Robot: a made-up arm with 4 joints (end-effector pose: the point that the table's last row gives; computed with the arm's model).
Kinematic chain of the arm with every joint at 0, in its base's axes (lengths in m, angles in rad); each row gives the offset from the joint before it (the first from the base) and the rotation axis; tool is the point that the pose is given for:
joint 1: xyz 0 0 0.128 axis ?
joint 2: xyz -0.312 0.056 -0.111 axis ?
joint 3: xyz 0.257 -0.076 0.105 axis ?
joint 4: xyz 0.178 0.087 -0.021 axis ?
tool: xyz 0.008 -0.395 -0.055
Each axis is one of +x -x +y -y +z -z.
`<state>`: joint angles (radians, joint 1 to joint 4).
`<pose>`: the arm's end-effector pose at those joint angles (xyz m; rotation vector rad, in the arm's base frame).
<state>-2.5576 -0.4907 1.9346 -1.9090</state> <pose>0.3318 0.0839 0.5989 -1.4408 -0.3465 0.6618</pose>
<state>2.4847 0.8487 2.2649 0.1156</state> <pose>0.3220 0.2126 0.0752 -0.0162 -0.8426 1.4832</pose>
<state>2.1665 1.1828 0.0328 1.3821</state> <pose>0.2776 0.3368 -0.5139 -1.9112 0.8186 2.2994</pose>
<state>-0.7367 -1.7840 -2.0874 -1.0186</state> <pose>-0.7138 -0.3447 0.2375 1.3591 2.3914 -0.7039</pose>
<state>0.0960 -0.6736 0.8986 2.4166</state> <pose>0.3287 0.0642 0.3473 2.3293 -1.4998 0.3539</pose>
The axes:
joint 1: -z
joint 2: +y
joint 3: -z
joint 4: +x

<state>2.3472 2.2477 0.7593 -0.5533</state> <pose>-0.0765 0.4211 -0.2927 1.7395 2.0487 -0.6857</pose>
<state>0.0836 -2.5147 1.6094 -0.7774</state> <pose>-0.5291 -0.1532 -0.2338 1.3197 -1.3642 -1.1790</pose>
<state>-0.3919 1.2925 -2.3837 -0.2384</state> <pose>-0.2204 0.2691 -0.2710 1.3513 0.6464 2.2824</pose>
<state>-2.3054 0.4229 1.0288 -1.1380</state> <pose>0.1276 0.2252 0.2999 -1.4186 -0.7836 1.1364</pose>
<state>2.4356 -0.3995 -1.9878 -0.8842</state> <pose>0.2345 -0.1069 0.4876 -1.1872 0.4304 -0.3135</pose>
